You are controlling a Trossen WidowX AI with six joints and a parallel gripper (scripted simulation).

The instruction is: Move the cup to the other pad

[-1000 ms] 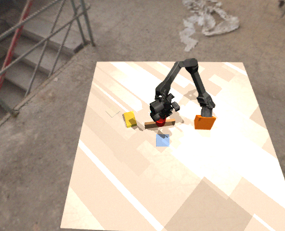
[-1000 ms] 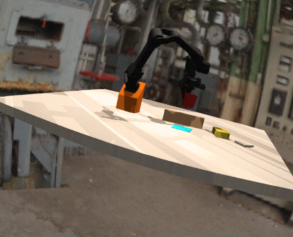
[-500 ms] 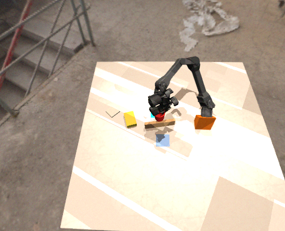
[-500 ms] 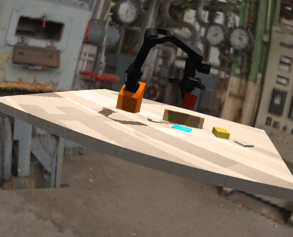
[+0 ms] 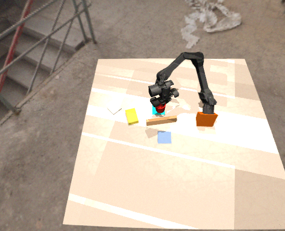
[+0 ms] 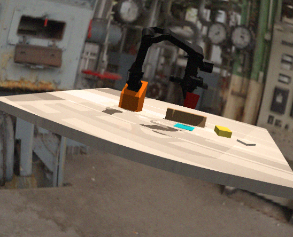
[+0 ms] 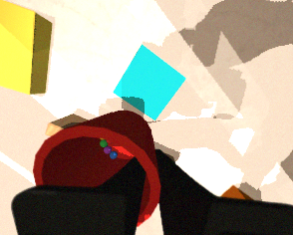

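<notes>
Right now the teal pad is 130 mm below my gripper tip, 40 mm to the right of it and 40 mm ahead of it. The rest, counted from my gripper tip: wooden bar (100 mm below, 70 mm to the left, 10 mm ahead); red cup (30 mm ahead, 20 mm to the left); light blue pad (180 mm to the left, 130 mm below, 20 mm behind).
</notes>
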